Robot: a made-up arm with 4 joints. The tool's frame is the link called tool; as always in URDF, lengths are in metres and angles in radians. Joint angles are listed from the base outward. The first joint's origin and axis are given. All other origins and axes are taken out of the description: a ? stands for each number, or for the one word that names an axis. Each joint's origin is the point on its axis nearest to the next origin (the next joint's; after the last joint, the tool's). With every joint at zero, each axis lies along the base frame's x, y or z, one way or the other. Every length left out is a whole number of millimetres.
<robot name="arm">
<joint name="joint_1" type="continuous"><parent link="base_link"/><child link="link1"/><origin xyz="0.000 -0.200 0.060"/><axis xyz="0 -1 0"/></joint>
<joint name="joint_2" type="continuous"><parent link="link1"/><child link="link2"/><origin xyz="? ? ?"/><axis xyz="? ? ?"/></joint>
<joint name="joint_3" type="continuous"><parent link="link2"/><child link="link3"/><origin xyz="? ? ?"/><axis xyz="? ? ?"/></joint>
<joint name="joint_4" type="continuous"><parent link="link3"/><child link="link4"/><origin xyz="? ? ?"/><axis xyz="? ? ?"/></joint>
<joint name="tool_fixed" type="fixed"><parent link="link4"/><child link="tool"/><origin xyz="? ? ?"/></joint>
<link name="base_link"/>
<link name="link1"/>
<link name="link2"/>
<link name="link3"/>
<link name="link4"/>
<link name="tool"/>
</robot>
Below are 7 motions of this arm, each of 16 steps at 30 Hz.
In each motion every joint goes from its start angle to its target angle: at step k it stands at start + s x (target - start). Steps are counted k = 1, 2, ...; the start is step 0. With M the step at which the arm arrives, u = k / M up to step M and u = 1 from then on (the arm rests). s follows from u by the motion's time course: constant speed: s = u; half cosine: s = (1 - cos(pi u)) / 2; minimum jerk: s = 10 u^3 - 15 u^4 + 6 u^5.
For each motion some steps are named. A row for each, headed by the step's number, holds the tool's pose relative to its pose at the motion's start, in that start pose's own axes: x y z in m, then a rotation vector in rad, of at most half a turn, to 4 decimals.
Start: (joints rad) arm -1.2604 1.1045 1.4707 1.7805
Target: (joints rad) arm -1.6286 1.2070 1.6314 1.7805
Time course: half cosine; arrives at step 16
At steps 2, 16:
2: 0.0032 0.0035 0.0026 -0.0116 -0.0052 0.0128
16: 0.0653 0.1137 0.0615 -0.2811 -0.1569 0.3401

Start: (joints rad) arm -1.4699 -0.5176 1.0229 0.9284
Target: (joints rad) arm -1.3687 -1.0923 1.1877 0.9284
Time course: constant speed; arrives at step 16
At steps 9, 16:
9: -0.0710 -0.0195 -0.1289 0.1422 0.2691 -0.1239
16: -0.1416 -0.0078 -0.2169 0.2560 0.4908 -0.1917

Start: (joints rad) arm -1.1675 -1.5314 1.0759 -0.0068
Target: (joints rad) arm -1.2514 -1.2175 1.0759 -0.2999
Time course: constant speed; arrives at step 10
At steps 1, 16:
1: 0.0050 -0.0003 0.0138 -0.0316 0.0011 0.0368
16: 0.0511 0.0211 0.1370 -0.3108 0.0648 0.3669

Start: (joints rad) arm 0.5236 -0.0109 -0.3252 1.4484
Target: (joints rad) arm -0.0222 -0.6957 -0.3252 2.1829
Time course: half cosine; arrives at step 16
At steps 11, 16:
11: -0.0770 -0.0244 0.0750 -0.3755 -0.3549 -1.0184
16: -0.1051 -0.0053 0.0974 -0.4350 -0.5409 -1.2772

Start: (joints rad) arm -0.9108 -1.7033 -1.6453 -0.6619
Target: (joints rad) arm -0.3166 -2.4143 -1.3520 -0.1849
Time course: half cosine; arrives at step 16
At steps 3, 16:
3: -0.0362 -0.0037 0.0207 -0.0307 0.0639 -0.0858
16: -0.3186 0.1114 0.2740 -0.3810 0.8051 -1.0361

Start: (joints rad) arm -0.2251 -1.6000 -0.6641 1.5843
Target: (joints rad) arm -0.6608 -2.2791 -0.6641 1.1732
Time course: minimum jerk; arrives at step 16
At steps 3, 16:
3: -0.0026 -0.0043 0.0142 0.0011 -0.0371 0.0071
16: -0.1649 -0.1189 0.2614 0.0162 -0.7530 0.1206

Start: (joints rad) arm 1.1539 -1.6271 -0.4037 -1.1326
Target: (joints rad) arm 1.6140 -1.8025 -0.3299 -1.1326
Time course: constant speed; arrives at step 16
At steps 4, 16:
4: -0.0468 0.0186 -0.0450 0.0626 -0.0690 -0.0845
16: -0.1480 0.1048 -0.1951 0.2798 -0.2709 -0.3245

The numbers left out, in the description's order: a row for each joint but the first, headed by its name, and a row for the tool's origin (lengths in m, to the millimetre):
joint_2: xyz -0.040 0.000 0.300, axis 0 0 1
joint_3: xyz -0.030 -0.360 0.000, axis 0 1 0
joint_4: xyz 0.090 0.000 -0.090, axis 0 0 -1
tool: xyz 0.000 -0.070 0.000

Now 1 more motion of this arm.
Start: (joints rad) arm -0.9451 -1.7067 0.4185 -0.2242
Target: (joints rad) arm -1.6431 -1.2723 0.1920 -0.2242
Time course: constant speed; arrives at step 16
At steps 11, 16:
11: 0.0689 0.1577 0.2329 -0.5707 -0.0187 0.1153
16: 0.1170 0.2664 0.2979 -0.8095 0.0239 0.1868

